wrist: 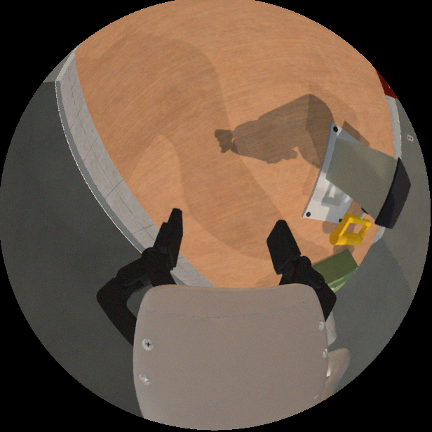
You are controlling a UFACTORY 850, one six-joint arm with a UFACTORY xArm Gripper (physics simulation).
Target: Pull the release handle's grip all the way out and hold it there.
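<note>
The release handle's yellow grip is a rectangular loop at the right of the wrist view, beside the lower end of a light metal base plate with dark bolts. A grey-green housing with a black end rises over the plate. How far out the grip stands cannot be told. My gripper is open and empty, with its two black fingers wide apart. It is to the left of the grip and apart from it.
A green block lies below the grip, close to my right finger, partly hidden by it. The wooden surface has a pale tiled border along the left. A dark red object shows at the upper right edge.
</note>
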